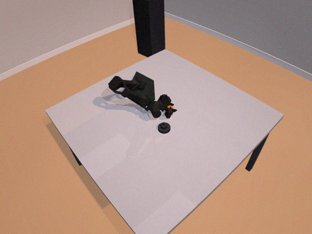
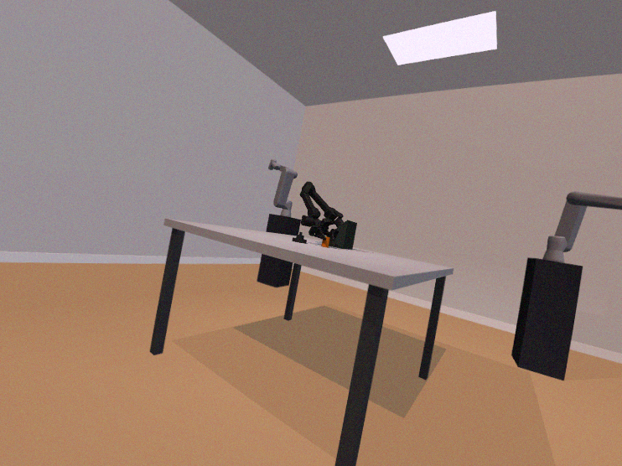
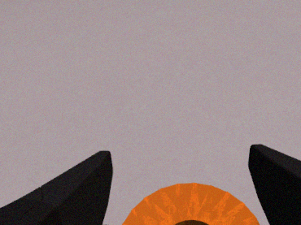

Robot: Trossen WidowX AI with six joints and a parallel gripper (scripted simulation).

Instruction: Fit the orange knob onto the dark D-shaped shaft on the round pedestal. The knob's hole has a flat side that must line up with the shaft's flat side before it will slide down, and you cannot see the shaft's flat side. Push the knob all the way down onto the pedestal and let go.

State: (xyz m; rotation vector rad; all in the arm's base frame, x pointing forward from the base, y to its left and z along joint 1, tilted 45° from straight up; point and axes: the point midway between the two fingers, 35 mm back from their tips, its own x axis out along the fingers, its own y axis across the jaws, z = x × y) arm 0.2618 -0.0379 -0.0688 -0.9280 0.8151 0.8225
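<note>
Now: the orange knob 3 cm to the right of my gripper tip, 2 cm below it and 2 cm behind it. Also, from my gripper tip: round dark pedestal 17 cm to the right, 4 cm ahead, 1 cm below.
</note>
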